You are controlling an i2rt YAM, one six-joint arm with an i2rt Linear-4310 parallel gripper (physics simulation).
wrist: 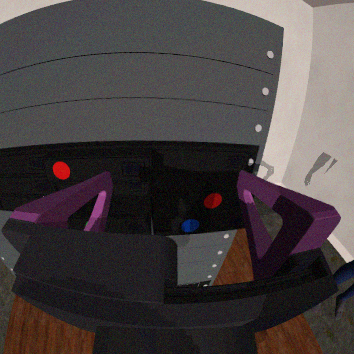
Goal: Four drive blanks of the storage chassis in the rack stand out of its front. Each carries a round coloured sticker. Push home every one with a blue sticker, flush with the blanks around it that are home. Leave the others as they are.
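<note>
The dark front of the storage chassis (200, 167) runs across the middle of the wrist view, in shadow. A blue sticker (190, 226) is low on its right half, just above the lower grey panel. A red sticker (213, 200) is above it and a little to the right. Another red sticker (61, 170) is on the left half. The outlines of the blanks are too dark to tell how far each stands out. My gripper (174, 177) is open and empty, its purple fingers spread in front of the chassis. The left finger and gripper body hide part of the chassis's lower left.
Grey rack panels (135, 75) rise above the chassis, with round white fasteners down their right edge. A lower grey panel (195, 257) shows beneath it. Brown wood (234, 265) is at the lower right. A pale wall (332, 110) stands at the right, and blue shapes show at the right edge.
</note>
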